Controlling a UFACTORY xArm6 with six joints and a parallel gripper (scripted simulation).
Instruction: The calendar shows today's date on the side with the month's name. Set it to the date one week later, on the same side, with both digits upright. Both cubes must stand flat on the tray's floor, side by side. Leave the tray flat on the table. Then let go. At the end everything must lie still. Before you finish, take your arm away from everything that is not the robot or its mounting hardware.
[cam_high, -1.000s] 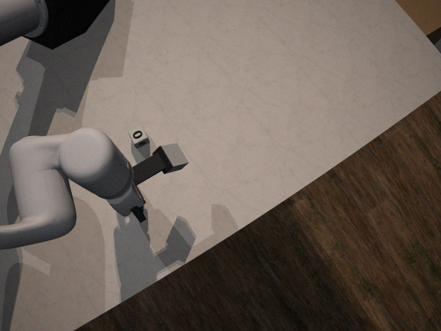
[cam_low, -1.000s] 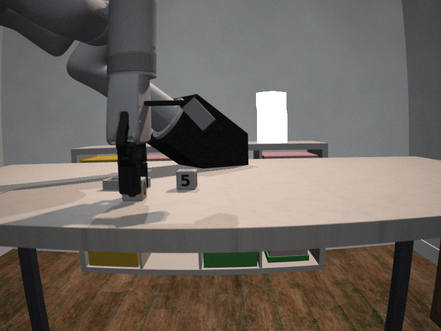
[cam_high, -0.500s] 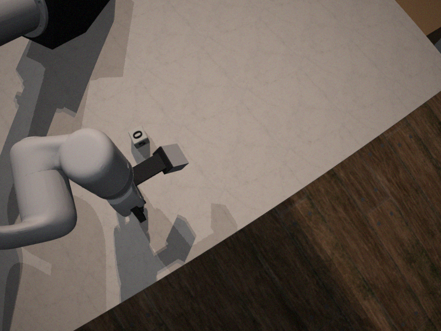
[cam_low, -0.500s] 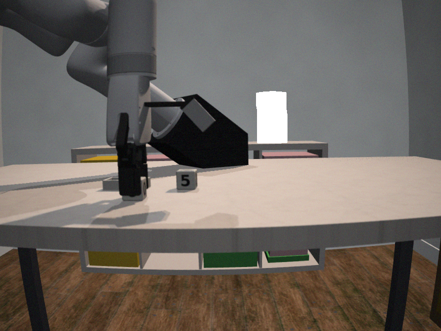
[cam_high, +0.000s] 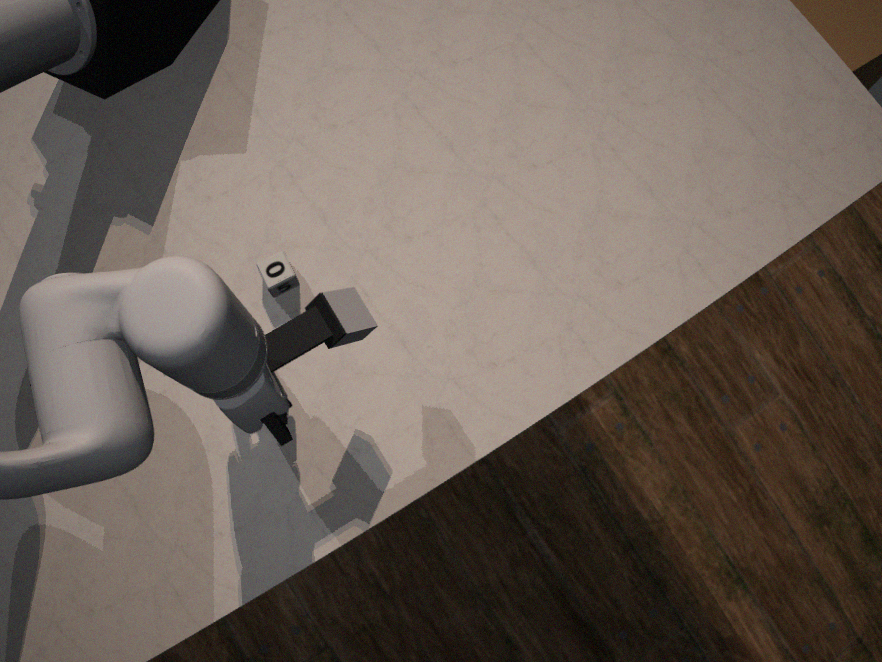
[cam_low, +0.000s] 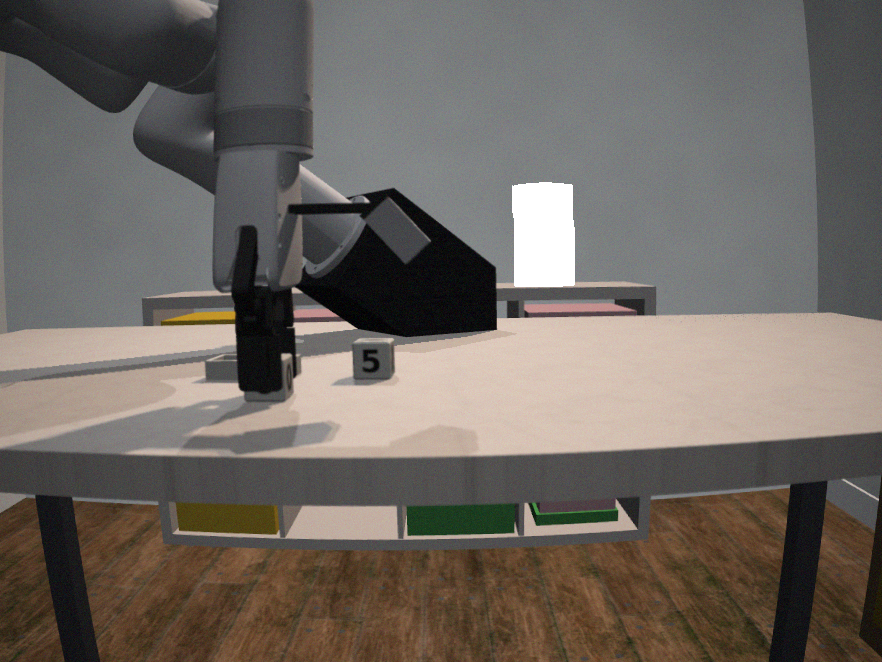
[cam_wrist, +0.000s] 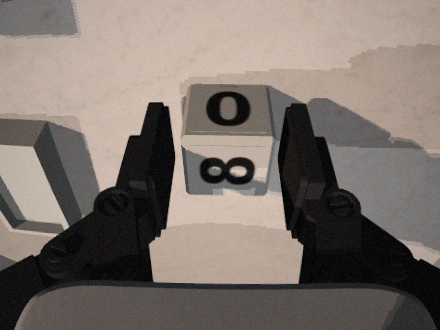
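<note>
Right now my hand is 1 cm above the white cube. From my hand the other things lie so: grey tray (12 cm behind, 2 cm below, 1 cm to the right).
</note>
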